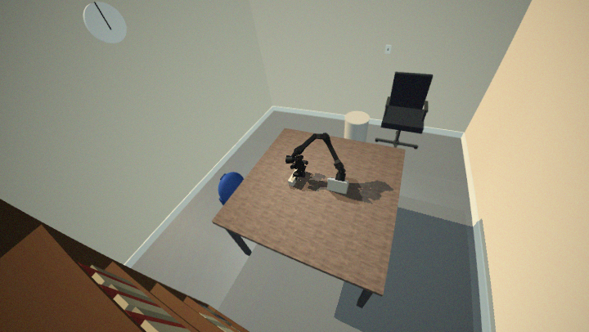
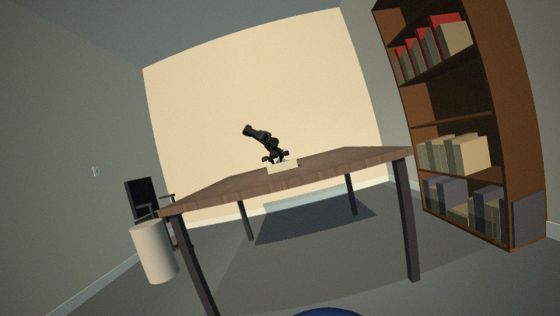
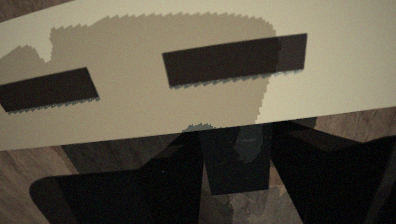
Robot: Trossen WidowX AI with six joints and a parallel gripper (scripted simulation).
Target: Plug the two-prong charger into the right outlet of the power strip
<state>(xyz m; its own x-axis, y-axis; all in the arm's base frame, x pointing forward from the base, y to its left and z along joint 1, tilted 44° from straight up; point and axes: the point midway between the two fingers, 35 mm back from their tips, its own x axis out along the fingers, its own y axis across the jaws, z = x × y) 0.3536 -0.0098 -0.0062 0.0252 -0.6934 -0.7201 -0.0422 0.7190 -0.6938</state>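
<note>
The dark two-prong charger is 20 mm ahead of my gripper tip and 10 mm above it.
</note>
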